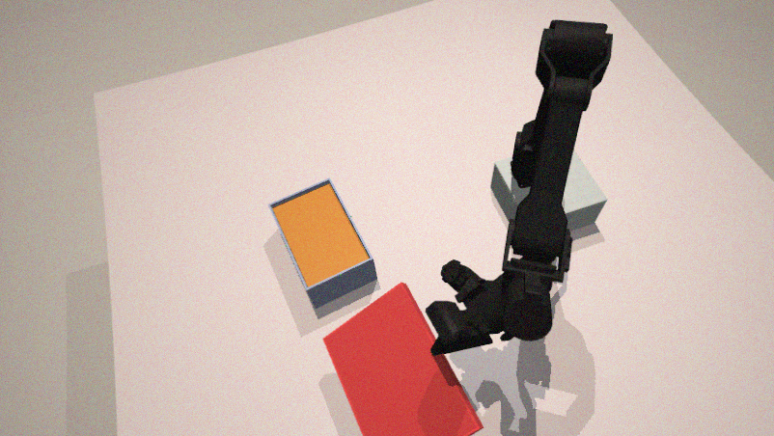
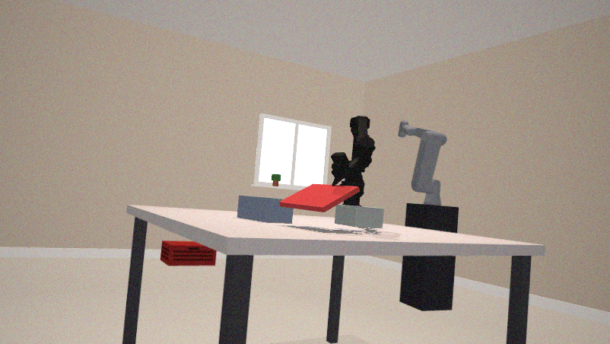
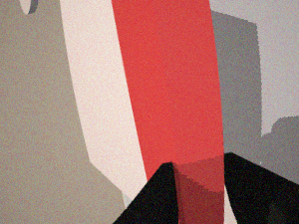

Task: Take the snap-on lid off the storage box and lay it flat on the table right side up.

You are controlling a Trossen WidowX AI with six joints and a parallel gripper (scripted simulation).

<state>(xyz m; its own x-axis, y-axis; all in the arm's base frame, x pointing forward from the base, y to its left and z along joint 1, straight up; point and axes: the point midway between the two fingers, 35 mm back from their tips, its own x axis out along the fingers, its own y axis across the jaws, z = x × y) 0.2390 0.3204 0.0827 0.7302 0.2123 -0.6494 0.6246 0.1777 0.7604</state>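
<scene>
The red lid is 7 cm ahead of my gripper tip, 3 cm below it and 2 cm to the left of it. From my gripper tip the other things lie so: blue-grey storage box 29 cm to the right, 16 cm ahead, 10 cm below.
</scene>
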